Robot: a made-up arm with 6 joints. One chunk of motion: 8 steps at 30 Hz.
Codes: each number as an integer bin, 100 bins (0 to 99) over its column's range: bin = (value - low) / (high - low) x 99, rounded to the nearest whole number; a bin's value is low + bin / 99 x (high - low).
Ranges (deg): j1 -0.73..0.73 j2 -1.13..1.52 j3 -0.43..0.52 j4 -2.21..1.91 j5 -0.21..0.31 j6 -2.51..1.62
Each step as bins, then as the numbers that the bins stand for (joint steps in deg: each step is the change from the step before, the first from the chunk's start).
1 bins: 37 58 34 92 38 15
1 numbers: -0.184 0.423 -0.104 1.619 -0.010 -1.884
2 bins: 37 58 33 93 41 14
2 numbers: -0.184 0.423 -0.113 1.660 0.005 -1.926
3 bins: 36 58 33 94 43 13
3 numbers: -0.199 0.423 -0.113 1.702 0.016 -1.968
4 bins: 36 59 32 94 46 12
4 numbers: -0.199 0.449 -0.123 1.702 0.032 -2.009
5 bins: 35 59 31 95 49 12
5 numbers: -0.214 0.449 -0.133 1.744 0.047 -2.009
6 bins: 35 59 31 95 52 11
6 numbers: -0.214 0.449 -0.133 1.744 0.063 -2.051
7 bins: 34 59 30 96 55 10
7 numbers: -0.229 0.449 -0.142 1.785 0.079 -2.093
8 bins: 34 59 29 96 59 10
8 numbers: -0.229 0.449 -0.152 1.785 0.100 -2.093
